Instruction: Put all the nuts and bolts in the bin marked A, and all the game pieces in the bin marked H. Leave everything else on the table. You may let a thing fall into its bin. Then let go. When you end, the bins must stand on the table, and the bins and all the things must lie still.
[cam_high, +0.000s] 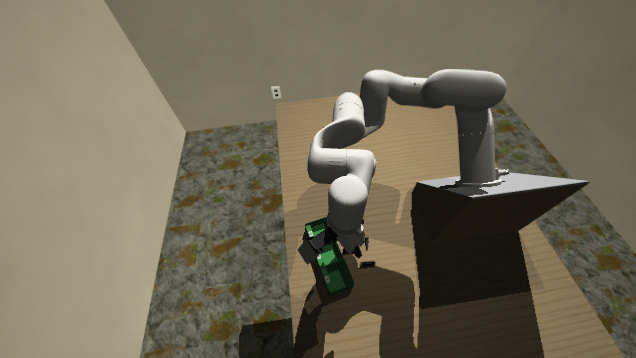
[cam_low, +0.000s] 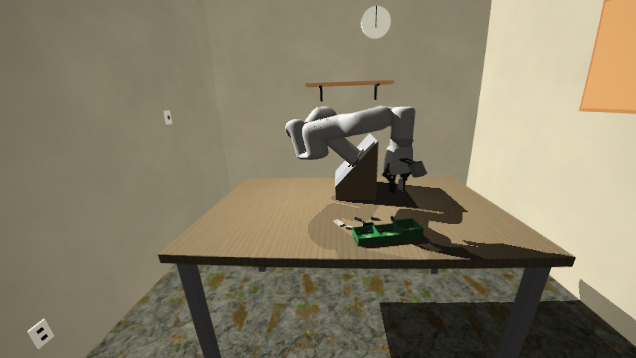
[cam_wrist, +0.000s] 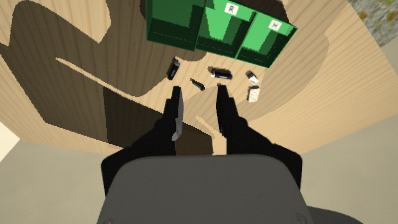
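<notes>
Right now the white game piece is 220 mm to the right of my hand, 190 mm below it and 70 mm behind it. From my hand the other things lie so: dark bolt (190 mm below, 110 mm behind, 60 mm to the right); small nut (190 mm below, 180 mm to the right, 30 mm behind); green bin (170 mm below, 40 mm ahead, 30 mm to the right).
</notes>
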